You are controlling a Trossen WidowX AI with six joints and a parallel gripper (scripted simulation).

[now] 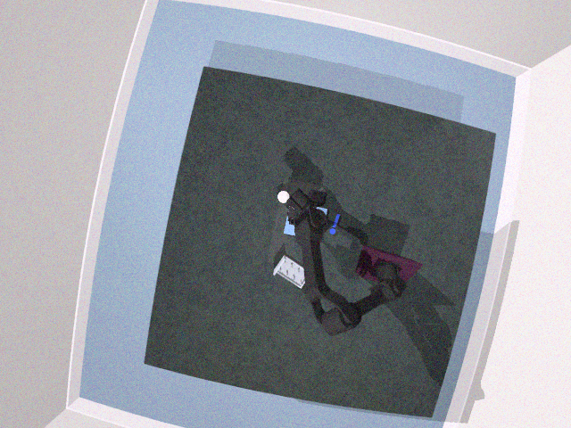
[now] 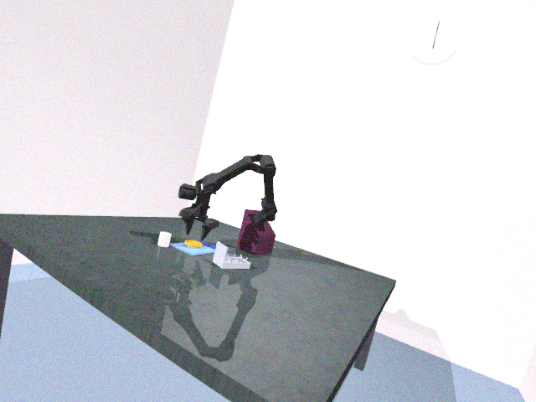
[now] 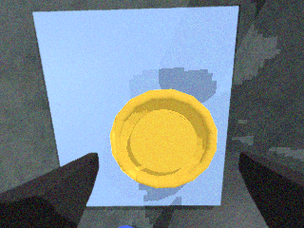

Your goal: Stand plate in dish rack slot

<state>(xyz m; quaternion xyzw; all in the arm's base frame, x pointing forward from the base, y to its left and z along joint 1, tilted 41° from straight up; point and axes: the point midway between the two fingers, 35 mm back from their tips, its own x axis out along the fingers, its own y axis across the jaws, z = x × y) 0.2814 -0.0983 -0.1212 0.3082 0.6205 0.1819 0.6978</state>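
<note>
Right now my gripper tip is 30 mm above the yellow plate. The rest, counted from my gripper tip: white cup: 110 mm ahead, 70 mm to the right, 20 mm below; then blue utensil: 100 mm behind, 30 mm to the left, 40 mm below; then dish rack: 50 mm ahead, 220 mm to the left, 20 mm below.
</note>
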